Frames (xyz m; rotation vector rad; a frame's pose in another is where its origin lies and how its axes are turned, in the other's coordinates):
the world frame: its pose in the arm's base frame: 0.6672 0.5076 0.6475 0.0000 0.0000 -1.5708
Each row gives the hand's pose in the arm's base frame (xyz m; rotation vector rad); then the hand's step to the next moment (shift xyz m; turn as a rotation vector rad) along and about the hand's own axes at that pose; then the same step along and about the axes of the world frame.
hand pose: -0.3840 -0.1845 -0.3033 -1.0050 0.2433 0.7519
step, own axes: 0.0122 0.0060 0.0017 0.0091 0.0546 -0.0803
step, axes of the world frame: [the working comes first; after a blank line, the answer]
step, axes of the arm's base frame: 0.0046 0.0089 -0.0094 -0.0181 -0.0455 -0.0843

-0.0089 0.0046 -0.0094 0.0455 -0.0181 -0.0843
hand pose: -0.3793 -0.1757 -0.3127 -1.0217 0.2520 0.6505
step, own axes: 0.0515 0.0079 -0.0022 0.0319 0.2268 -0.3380
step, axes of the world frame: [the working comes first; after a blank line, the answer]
step, axes of the arm's base frame: 0.0359 0.0207 -0.0317 -0.0796 -0.1952 -0.3496

-0.0207 0.0359 -0.0317 0.1952 -0.0796 -0.3496
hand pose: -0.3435 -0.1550 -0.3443 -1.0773 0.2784 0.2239
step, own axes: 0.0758 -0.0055 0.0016 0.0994 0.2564 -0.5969
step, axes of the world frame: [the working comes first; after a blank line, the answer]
step, axes of the arm's base frame: 0.0734 0.0023 -0.0198 -0.0548 -0.4087 -0.5117

-0.0023 0.0734 -0.0198 0.4087 -0.0548 -0.5117
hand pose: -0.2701 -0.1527 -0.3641 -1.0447 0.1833 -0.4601
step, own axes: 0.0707 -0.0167 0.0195 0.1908 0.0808 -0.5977
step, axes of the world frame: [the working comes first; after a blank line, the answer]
step, axes of the arm's base frame: 0.0653 -0.0234 0.0291 -0.0227 -0.5239 -0.3539

0.0234 0.0653 0.0291 0.5239 -0.0227 -0.3539
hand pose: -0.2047 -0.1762 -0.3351 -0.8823 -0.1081 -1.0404
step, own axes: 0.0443 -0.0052 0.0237 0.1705 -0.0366 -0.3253
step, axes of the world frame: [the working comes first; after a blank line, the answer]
step, axes of the arm's base frame: 0.0270 -0.0162 0.0395 -0.0401 -0.3487 -0.1143

0.0162 0.0270 0.0395 0.3487 -0.0401 -0.1143
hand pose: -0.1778 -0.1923 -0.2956 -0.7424 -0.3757 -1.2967
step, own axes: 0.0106 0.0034 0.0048 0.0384 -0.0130 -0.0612
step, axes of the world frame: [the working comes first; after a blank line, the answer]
step, axes of the arm's base frame: 0.0067 -0.0041 0.0092 -0.0118 -0.0707 -0.0158

0.0041 0.0067 0.0092 0.0707 -0.0118 -0.0158
